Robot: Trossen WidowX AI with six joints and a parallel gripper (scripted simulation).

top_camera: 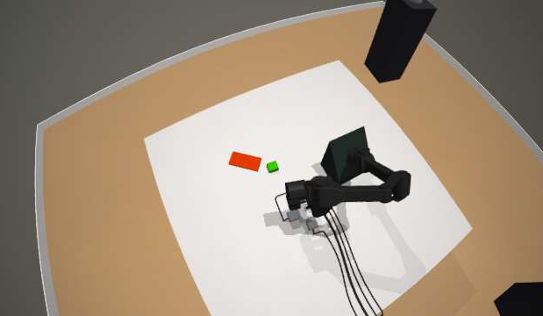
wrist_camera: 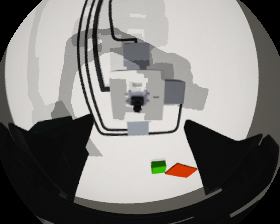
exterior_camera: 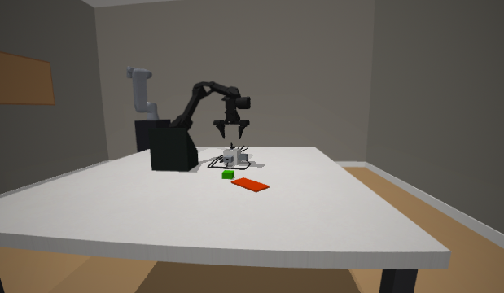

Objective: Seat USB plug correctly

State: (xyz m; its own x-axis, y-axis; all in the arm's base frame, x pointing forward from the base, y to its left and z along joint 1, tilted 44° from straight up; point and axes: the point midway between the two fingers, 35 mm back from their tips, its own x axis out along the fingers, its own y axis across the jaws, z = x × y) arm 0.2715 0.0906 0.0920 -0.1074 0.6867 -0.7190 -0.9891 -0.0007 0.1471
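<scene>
The dark USB plug is 40 mm below my gripper tip. Also, from my gripper tip: green block: 250 mm to the right, 120 mm below, 60 mm ahead; orange-red slab: 320 mm to the right, 170 mm ahead, 130 mm below.
</scene>
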